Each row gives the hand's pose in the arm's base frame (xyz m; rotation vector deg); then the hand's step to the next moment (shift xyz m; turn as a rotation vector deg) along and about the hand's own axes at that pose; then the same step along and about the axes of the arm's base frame.
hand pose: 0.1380 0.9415 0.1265 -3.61 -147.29 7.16
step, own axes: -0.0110 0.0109 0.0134 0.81 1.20 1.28
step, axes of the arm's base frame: 0.0023 0.0090 -0.0182 -1.35 1.15 -0.76
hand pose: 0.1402 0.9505 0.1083 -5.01 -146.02 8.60
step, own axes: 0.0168 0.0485 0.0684 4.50 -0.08 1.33
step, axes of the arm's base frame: -0.0506 0.0436 -0.0534 -4.48 0.23 1.38
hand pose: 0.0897 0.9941 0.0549 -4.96 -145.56 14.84
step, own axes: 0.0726 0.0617 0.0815 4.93 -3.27 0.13
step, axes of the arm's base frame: -0.1053 0.0554 -0.0394 -4.19 -2.64 3.24
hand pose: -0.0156 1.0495 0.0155 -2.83 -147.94 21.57
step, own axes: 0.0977 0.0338 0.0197 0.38 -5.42 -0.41
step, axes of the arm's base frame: -0.0954 0.0380 0.0230 0.09 -5.06 2.02
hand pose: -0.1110 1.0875 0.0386 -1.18 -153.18 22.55
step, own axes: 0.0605 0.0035 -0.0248 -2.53 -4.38 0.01
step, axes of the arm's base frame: -0.0444 0.0147 0.0458 2.49 -4.40 0.15
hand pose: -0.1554 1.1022 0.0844 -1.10 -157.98 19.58
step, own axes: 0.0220 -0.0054 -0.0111 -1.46 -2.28 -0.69
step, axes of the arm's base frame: -0.0165 -0.0014 0.0191 1.68 -2.13 0.66
